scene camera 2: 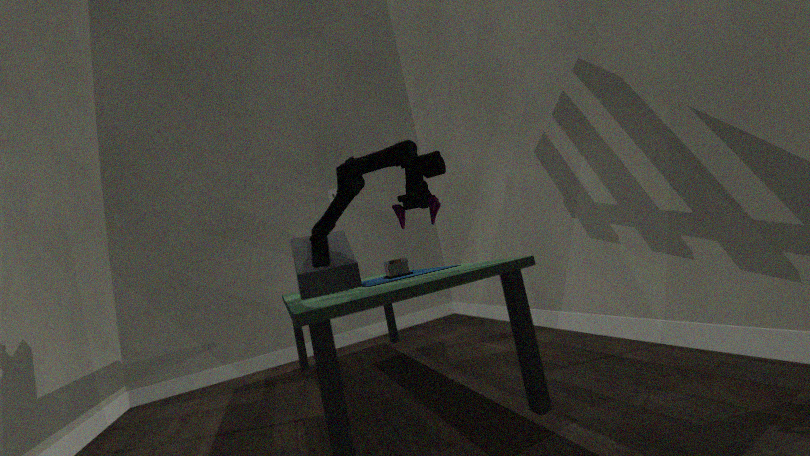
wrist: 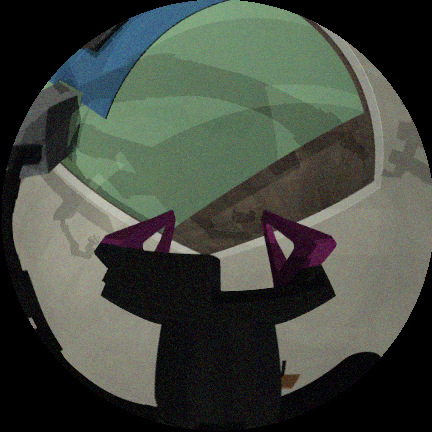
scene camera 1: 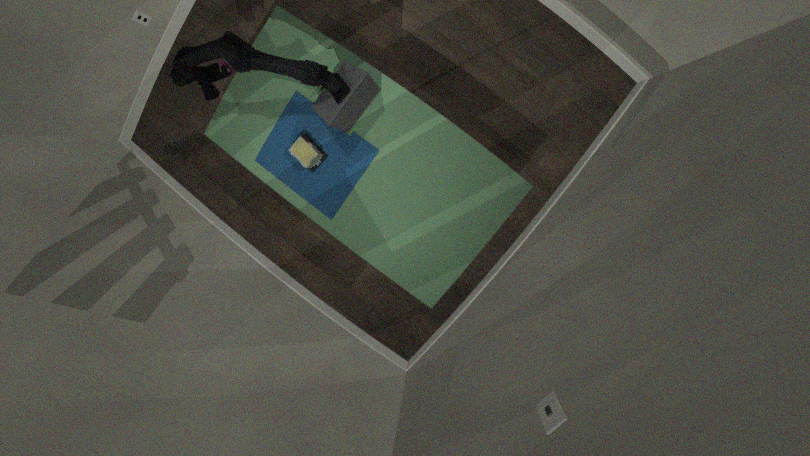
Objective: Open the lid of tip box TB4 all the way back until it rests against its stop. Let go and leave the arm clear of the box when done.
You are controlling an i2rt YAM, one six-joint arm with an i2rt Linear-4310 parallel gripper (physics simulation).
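Pixels of known places: gripper, fingertip midpoint: (scene camera 2: 417,226) (wrist: 217,214) (scene camera 1: 224,74); arm's base, link origin: (scene camera 2: 320,250) (scene camera 1: 338,88).
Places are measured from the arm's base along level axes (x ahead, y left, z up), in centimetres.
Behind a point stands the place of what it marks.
Note:
The tip box (scene camera 1: 306,151) @[x 30.6, y 3.6, z -10.0 cm] (scene camera 2: 396,266) @[x 30.9, y -3.5, z -13.2 cm] is a small block with a dark base and a pale upper part, yellowish from above. It stands on the blue mat (scene camera 1: 334,195) @[x 38.2, y 25.2, z -17.7 cm] (scene camera 2: 431,270) @[x 43.0, y -13.9, z -17.7 cm] (wrist: 142,37). No raised lid shows in the scene views, and the lid looks down over the box; its label is too small to read. In the wrist view a dark part of the box (wrist: 104,40) shows at the upper left edge. My gripper (scene camera 2: 418,226) @[x 29.9, y -48.3, z -1.7 cm] (wrist: 217,214) @[x 29.9, y -48.3, z -1.7 cm] is open and empty, with its magenta fingers wide apart. It hangs high above the table, well apart from the box.
The grey block (scene camera 1: 358,103) @[x -0.8, y 8.9, z -4.8 cm] (scene camera 2: 328,282) @[x 1.0, y -8.9, z -13.8 cm] (wrist: 63,131) @[x 2.5, y -8.7, z -15.9 cm] under the arm's base stands on the green table (scene camera 1: 453,175) @[x -6.9, y 57.9, z -18.1 cm] (scene camera 2: 516,262) @[x 58.4, y -52.2, z -18.9 cm] (wrist: 225,50) @[x 41.7, y -31.7, z -18.1 cm], beside the mat. In the overhead view the arm reaches past the table's left edge. Walls surround the table.

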